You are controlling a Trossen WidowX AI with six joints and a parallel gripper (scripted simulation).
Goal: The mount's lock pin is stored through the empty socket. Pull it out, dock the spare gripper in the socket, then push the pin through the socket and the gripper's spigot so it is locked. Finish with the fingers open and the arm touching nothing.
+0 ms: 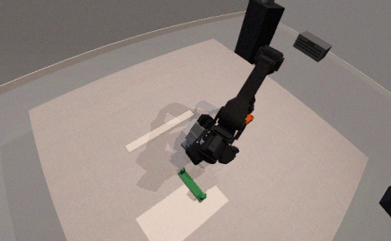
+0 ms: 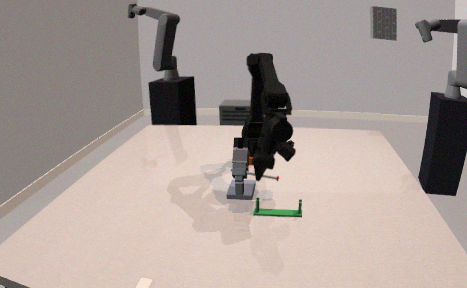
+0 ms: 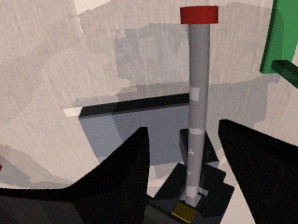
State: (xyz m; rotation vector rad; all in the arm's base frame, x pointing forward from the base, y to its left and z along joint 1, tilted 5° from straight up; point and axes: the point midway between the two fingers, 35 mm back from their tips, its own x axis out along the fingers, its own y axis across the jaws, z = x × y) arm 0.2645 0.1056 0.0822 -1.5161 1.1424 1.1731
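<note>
My gripper tip is 5 cm to the left of the grey mount and 1 cm above it. Also, from my gripper tip: spare gripper 6 cm to the right, 6 cm above, 2 cm behind; green pin rest 9 cm to the left, 9 cm ahead, 4 cm below.
</note>
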